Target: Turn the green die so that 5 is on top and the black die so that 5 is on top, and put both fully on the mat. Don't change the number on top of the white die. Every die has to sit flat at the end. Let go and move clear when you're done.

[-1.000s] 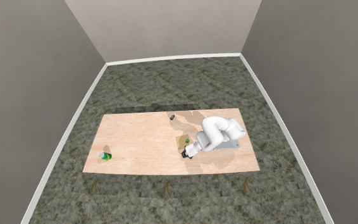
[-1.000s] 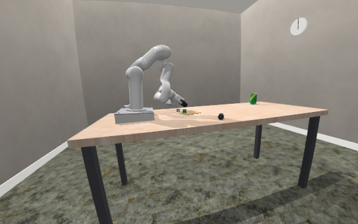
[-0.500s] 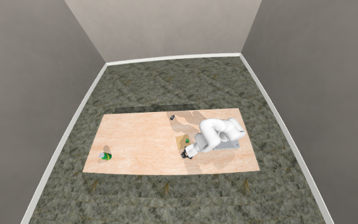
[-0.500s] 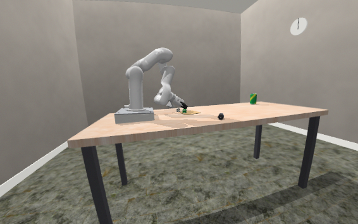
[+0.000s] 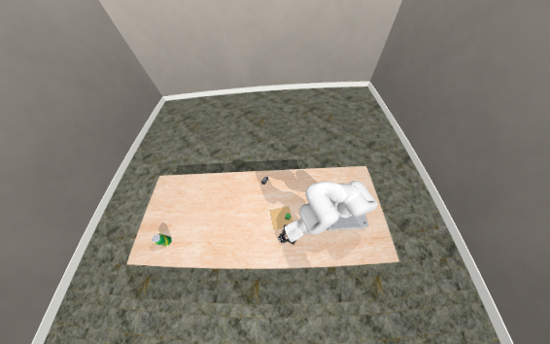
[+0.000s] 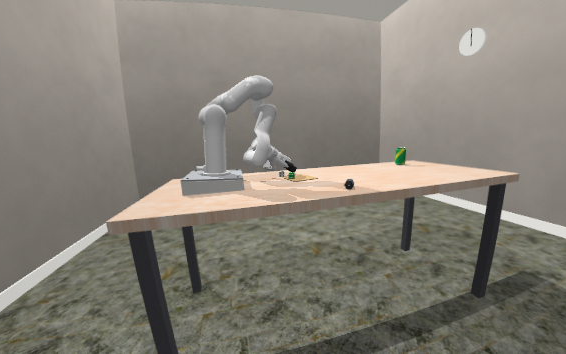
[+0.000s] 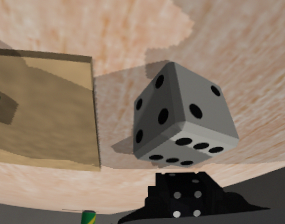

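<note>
The white die lies 60 mm to the right of my hand, 60 mm behind it and 20 mm below it. From my hand the other things lie so: green die (150 mm to the right, 20 mm below, 20 mm behind); tan mat (140 mm to the right, 30 mm below, 30 mm ahead); black die (right at my hand).
</note>
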